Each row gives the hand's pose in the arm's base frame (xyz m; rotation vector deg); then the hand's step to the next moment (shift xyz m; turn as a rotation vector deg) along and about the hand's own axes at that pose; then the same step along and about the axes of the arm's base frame.
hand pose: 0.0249 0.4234 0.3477 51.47 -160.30 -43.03
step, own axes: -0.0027 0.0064 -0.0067 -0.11 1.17 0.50
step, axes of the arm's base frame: 0.0005 0.0032 0.0091 -0.64 1.10 0.14
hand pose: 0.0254 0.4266 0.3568 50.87 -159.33 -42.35
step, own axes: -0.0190 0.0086 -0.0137 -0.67 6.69 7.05
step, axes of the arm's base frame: 0.0148 0.0113 0.0166 -4.73 8.03 -2.85
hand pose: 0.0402 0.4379 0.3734 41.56 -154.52 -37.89
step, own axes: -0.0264 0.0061 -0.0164 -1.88 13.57 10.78
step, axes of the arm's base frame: 0.0257 0.0128 0.0135 -7.86 15.30 -2.83
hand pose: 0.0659 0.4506 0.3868 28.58 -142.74 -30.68
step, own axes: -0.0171 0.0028 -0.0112 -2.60 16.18 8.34
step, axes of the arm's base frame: 0.0192 0.0071 0.0028 -6.52 17.19 -0.03
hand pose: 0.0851 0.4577 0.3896 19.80 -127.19 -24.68
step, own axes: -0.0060 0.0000 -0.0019 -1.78 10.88 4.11
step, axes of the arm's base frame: 0.0052 0.0020 -0.0030 -3.20 11.29 0.86
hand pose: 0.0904 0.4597 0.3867 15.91 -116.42 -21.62
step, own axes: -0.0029 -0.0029 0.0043 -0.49 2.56 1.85
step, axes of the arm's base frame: -0.0023 -0.0010 -0.0054 -1.50 2.81 -0.25
